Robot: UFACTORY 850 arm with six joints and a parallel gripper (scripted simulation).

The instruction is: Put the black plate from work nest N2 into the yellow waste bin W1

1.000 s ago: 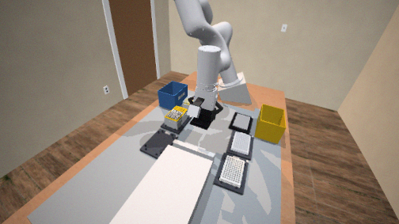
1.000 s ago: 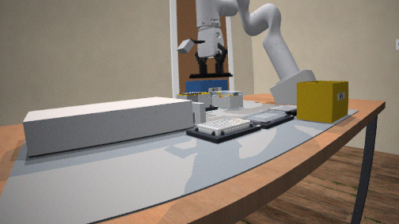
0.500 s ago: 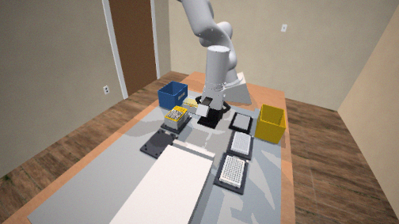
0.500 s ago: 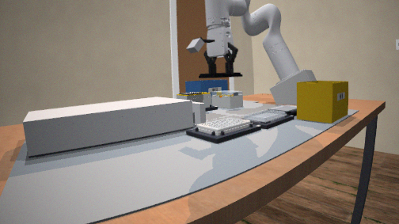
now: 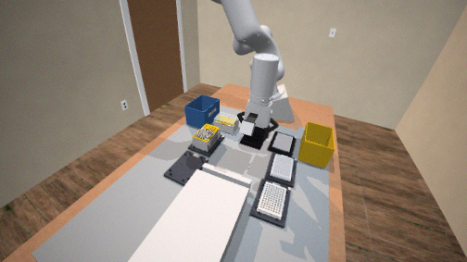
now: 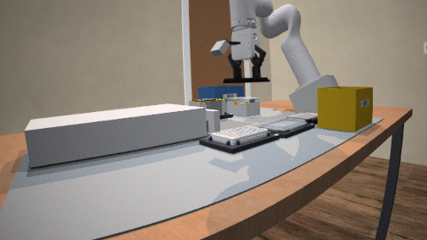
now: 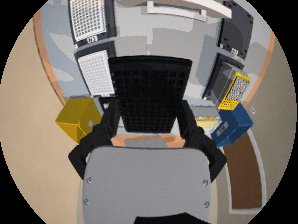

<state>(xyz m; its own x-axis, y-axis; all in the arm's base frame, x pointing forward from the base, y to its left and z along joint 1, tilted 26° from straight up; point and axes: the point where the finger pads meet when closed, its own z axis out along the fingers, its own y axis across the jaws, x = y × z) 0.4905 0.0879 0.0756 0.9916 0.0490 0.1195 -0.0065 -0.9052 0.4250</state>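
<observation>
Right now the yellow waste bin W1 is 270 mm to the left of my hand, 190 mm behind it and 120 mm below it. Round my hand: white plate (160 mm ahead, 140 mm to the left, 140 mm below); then yellow-topped tip box (250 mm to the right, 110 mm below, 20 mm behind); then black plate (10 mm below).
</observation>
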